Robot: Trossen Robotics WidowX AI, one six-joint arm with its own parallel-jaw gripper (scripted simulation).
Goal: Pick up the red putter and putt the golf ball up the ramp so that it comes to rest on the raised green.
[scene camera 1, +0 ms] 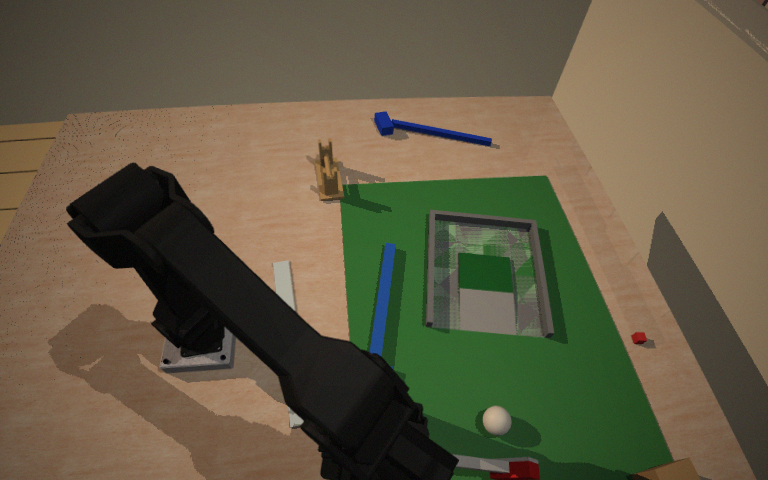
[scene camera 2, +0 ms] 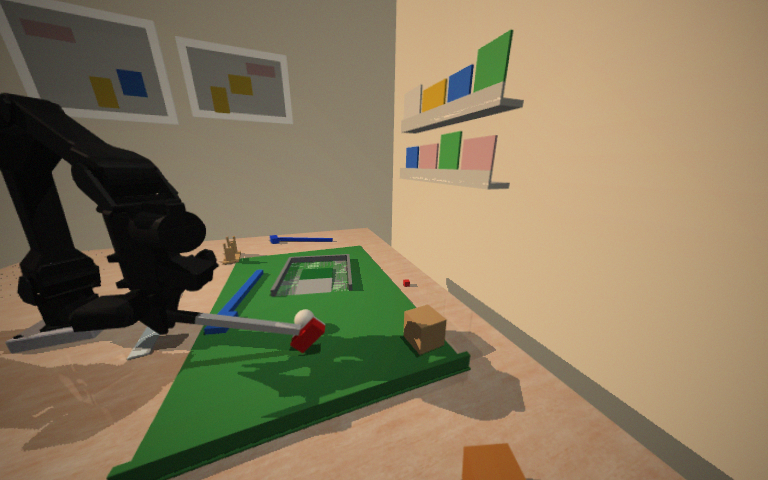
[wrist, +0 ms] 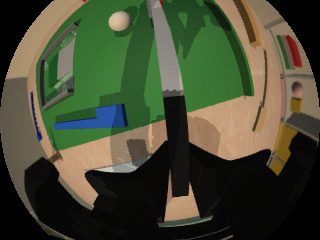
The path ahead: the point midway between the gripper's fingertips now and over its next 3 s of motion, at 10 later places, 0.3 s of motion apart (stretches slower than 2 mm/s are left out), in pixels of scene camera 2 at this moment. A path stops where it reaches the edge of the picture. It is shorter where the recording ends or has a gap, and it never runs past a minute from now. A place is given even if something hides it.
The gripper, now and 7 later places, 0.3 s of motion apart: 167, 330; 158, 340; 163, 337; 188, 314; 201, 298; 200, 287; 197, 276; 197, 275
